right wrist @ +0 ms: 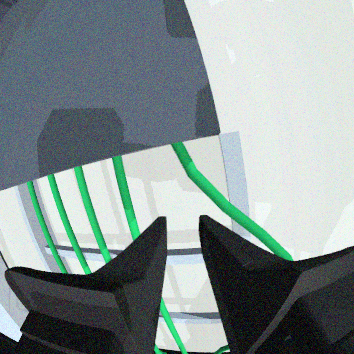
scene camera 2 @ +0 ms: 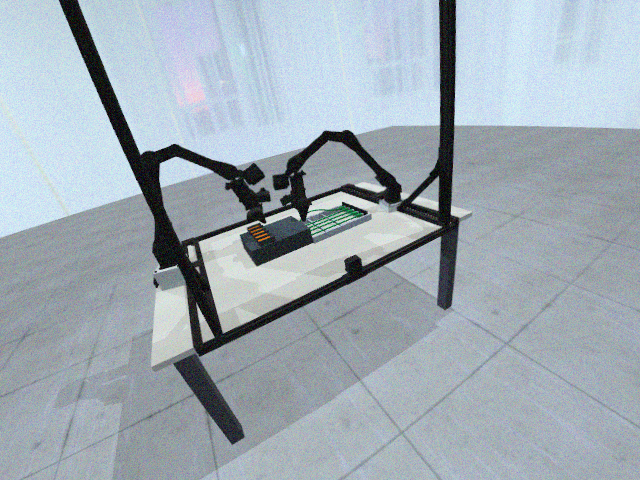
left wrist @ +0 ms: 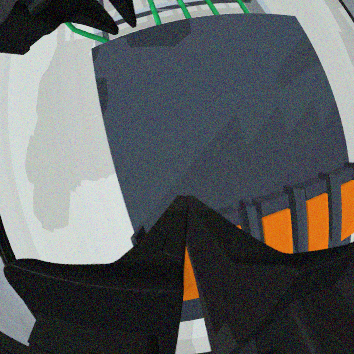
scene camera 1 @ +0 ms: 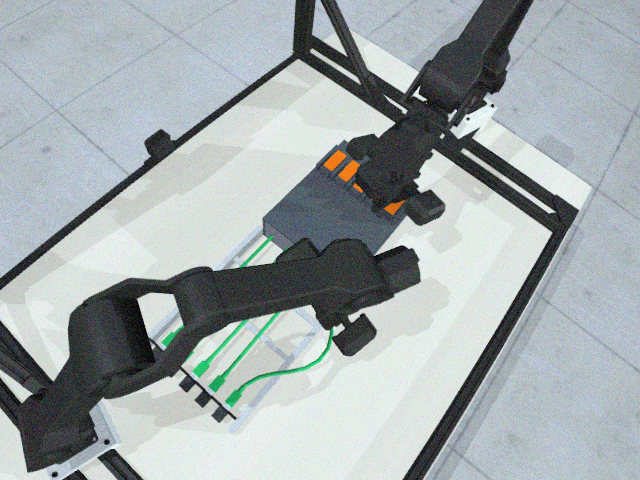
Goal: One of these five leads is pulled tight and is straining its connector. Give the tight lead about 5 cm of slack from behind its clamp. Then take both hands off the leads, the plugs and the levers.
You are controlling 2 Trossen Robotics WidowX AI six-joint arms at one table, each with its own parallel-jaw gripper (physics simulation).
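Places are measured from the left arm's base along level axes (x back, y right, z up), in millimetres.
Where they show: left gripper, between the fingertips: [scene camera 2: 265, 223] [left wrist: 183, 203] [scene camera 1: 374, 211]; right gripper, between the fingertips: [right wrist: 182, 222] [scene camera 2: 303, 221] [left wrist: 125, 27]; left arm's base, origin of its link: [scene camera 2: 170, 263]; right arm's base, origin of its link: [scene camera 2: 393, 200] [scene camera 1: 70, 432].
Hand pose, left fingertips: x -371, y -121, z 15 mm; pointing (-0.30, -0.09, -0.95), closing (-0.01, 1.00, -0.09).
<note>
Things, the pixels of their top centre, and the offset from my left fingertips. "spot": a spot on its surface instead.
- dark box, centre of its top: [left wrist: 272, 159] [scene camera 1: 347, 198] [scene camera 2: 272, 226] dx -24, dy +49, dz -3 mm
- black connector strip, a spot on its surface: [scene camera 1: 204, 388] spot: dx -392, dy -84, dz -86 mm
- black block, a spot on its surface: [scene camera 1: 158, 146] [scene camera 2: 352, 258] spot: dx -252, dy +358, dz -46 mm
A dark box [scene camera 1: 310, 206] [scene camera 2: 286, 235] [left wrist: 225, 100] [right wrist: 75, 60] carries a row of orange levers [scene camera 1: 334, 161] [scene camera 2: 258, 233] [left wrist: 277, 232]. Several green leads run from it to green plugs [scene camera 1: 217, 383]; one lead [scene camera 1: 310, 365] [right wrist: 215, 194] bows outward, the others look nearly straight, and I cannot tell which is tight. My left gripper [scene camera 2: 264, 220] [left wrist: 183, 203] is shut and empty, over the lever row; contact is unclear. My right gripper [scene camera 2: 303, 219] [right wrist: 182, 222] is partly open and empty, above the leads beside the box. Its fingertips are hidden in scene camera 1.
A pale frame [scene camera 1: 266, 335] [right wrist: 235, 175] lies under the leads, with a black connector strip [scene camera 1: 205, 386] at its end. Black rails [scene camera 1: 93, 209] edge the table. A black block [scene camera 1: 158, 146] [scene camera 2: 353, 264] sits on one rail. The right arm covers part of the leads in scene camera 1.
</note>
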